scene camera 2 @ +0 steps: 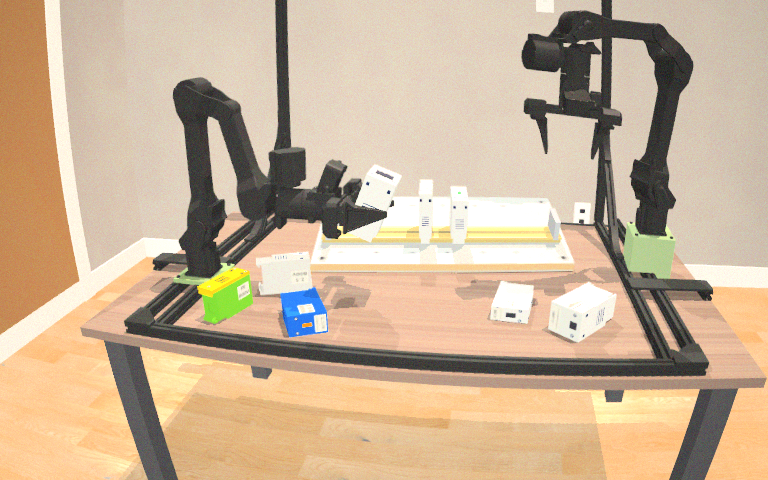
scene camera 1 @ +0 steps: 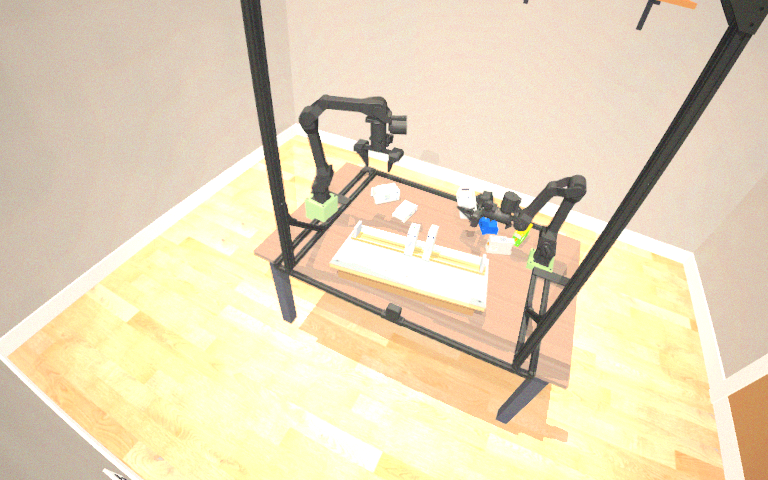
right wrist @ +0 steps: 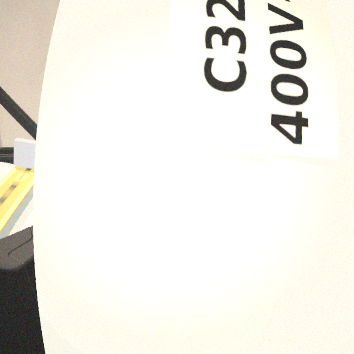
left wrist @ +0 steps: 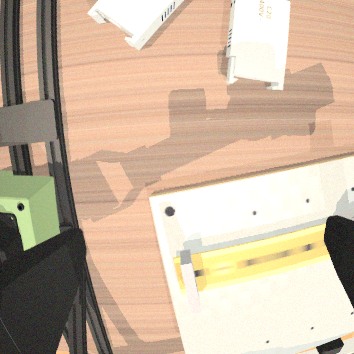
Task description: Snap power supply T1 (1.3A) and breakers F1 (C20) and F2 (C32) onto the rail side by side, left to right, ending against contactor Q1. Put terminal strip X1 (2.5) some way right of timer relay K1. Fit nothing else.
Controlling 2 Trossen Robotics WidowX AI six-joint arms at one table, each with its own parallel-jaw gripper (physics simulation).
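Where they show: left gripper, fingertip midpoint: point(scene camera 2: 569, 156) point(scene camera 1: 378, 169) point(left wrist: 207, 236); right gripper, fingertip midpoint: point(scene camera 2: 390, 208) point(scene camera 1: 459, 201) point(right wrist: 212, 211); left arm's base, link origin: point(scene camera 2: 650, 230) point(scene camera 1: 321, 197); right arm's base, link origin: point(scene camera 2: 203, 271) point(scene camera 1: 541, 259).
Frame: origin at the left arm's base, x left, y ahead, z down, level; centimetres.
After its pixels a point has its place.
Note:
My right gripper point(scene camera 1: 465, 216) point(scene camera 2: 381, 213) {x 22.6, y 52.1, z -7.4 cm} is shut on the white breaker F2 (C32) point(scene camera 2: 378, 187) {x 26.2, y 53.2, z -12.1 cm} point(right wrist: 150, 200), holding it tilted near the rail's left end in scene camera 2. My left gripper point(scene camera 1: 377, 165) {x 10.6, y 20.5, z -16.5 cm} point(scene camera 2: 569, 153) {x 10.6, y 20.5, z -16.5 cm} point(left wrist: 207, 236) {x 10.6, y 20.5, z -16.5 cm} is open, high above the table. White breaker F1 (C20) point(scene camera 1: 404, 211) {x 20.5, y 30.0, z 7.2 cm} point(scene camera 2: 512, 302) {x 25.6, y 29.4, z 7.2 cm} point(left wrist: 260, 42) {x 21.7, y 29.3, z 7.2 cm} lies on the table beside a larger white box, seemingly power supply T1 point(scene camera 1: 385, 193) {x 23.8, y 18.0, z 4.5 cm} point(scene camera 2: 580, 313) {x 33.3, y 17.6, z 4.5 cm} point(left wrist: 142, 17) {x 23.1, y 16.2, z 4.5 cm}. Two upright white modules point(scene camera 1: 412, 240) {x -3.1, y 44.6, z -2.3 cm} point(scene camera 1: 430, 242) {x -1.4, y 51.0, z -3.5 cm} point(scene camera 2: 425, 212) {x 4.9, y 49.6, z -1.6 cm} point(scene camera 2: 459, 215) {x 3.2, y 42.7, z -1.0 cm} sit apart on the yellow rail point(scene camera 2: 504, 234) {x -2.7, y 33.3, z 4.5 cm} point(left wrist: 225, 267) {x -5.2, y 26.7, z 4.3 cm}; Q1 and K1 labels are unreadable.
A white block point(scene camera 1: 499, 244) {x 21.9, y 73.1, z 4.4 cm} point(scene camera 2: 284, 274) {x 25.8, y 72.4, z 5.9 cm}, perhaps X1, stands near a blue block point(scene camera 1: 488, 225) {x 32.7, y 65.3, z 6.1 cm} point(scene camera 2: 304, 312) {x 39.5, y 62.5, z 6.0 cm} and a green-yellow block point(scene camera 1: 521, 234) {x 31.9, y 79.6, z 3.1 cm} point(scene camera 2: 227, 295) {x 38.6, y 78.0, z 5.4 cm}. End pieces point(scene camera 1: 357, 228) {x -7.3, y 23.1, z -0.1 cm} point(scene camera 1: 483, 263) {x 3.0, y 71.1, z -0.4 cm} point(scene camera 2: 554, 222) {x -3.0, y 22.2, z 0.9 cm} point(left wrist: 189, 282) {x -4.3, y 21.9, z 0.1 cm} stand at the rail's ends. Black frame bars point(scene camera 2: 351, 348) {x 45.7, y 52.3, z 7.8 cm} edge the table.

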